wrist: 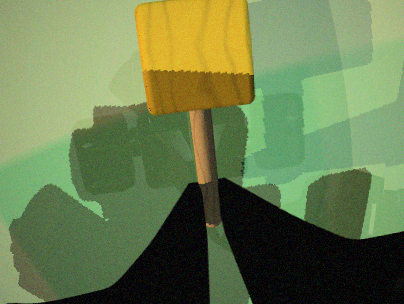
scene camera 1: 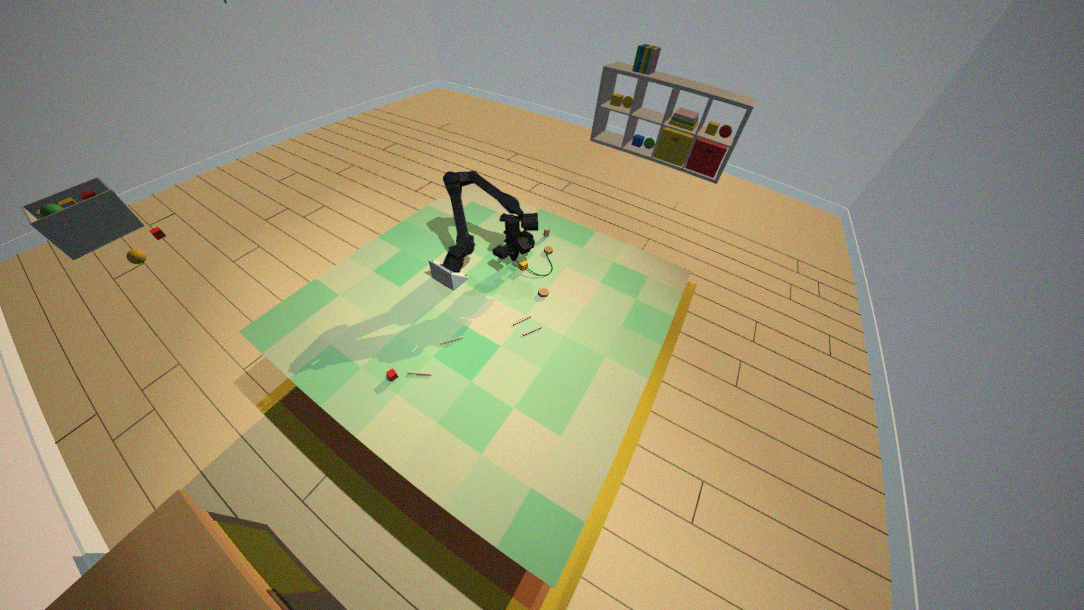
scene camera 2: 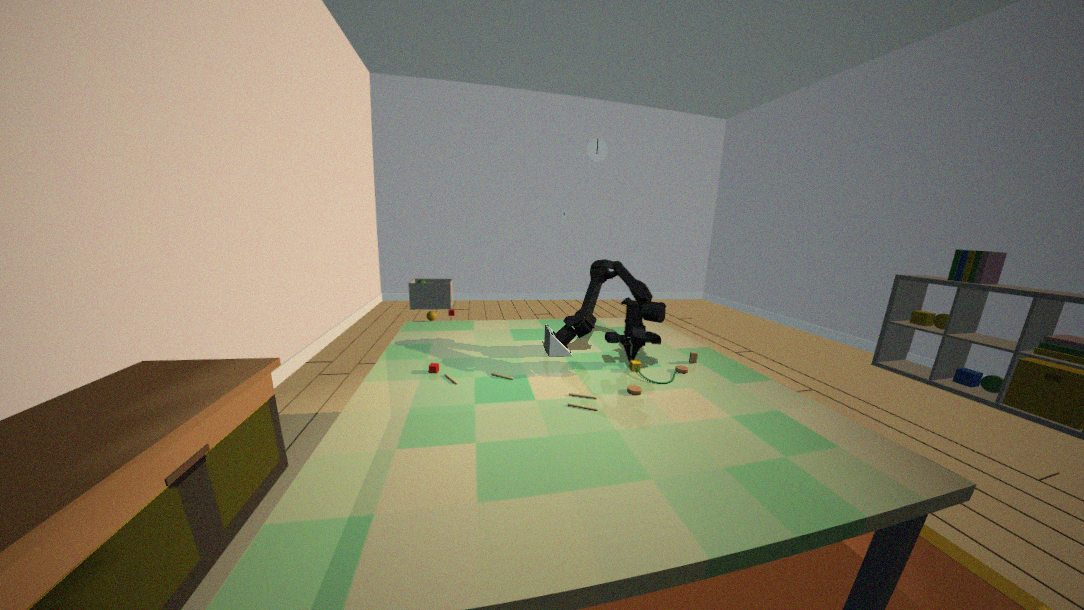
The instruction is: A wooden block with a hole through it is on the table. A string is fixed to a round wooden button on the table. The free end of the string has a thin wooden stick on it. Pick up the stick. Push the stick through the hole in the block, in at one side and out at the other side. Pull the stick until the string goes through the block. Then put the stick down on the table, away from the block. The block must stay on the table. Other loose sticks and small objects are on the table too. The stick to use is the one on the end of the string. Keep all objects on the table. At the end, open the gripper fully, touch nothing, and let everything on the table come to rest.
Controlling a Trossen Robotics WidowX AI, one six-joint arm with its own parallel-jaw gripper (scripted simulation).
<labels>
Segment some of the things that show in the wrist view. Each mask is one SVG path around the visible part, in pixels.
The gripper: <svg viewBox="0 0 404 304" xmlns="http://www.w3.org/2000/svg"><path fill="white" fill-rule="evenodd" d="M201 188L198 183L187 184L185 191L171 208L169 217L163 221L157 234L154 234L153 241L146 246L145 252L137 257L137 261L130 265L116 284L81 296L78 294L77 297L57 301L1 304L210 304L209 245ZM218 179L219 204L225 226L223 232L237 260L235 262L252 304L404 304L404 232L351 240L319 228L318 225L312 225L306 220L300 220L294 214L270 204L233 181Z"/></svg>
A yellow wooden block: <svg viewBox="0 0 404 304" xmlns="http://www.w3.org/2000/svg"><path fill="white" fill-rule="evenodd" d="M138 4L134 18L136 18L138 48L140 48L142 75L144 75L146 103L148 103L151 115L215 107L237 107L237 105L251 104L254 101L255 78L254 72L252 72L252 42L250 39L249 10L247 10L247 0L158 0L158 2Z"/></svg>
</labels>
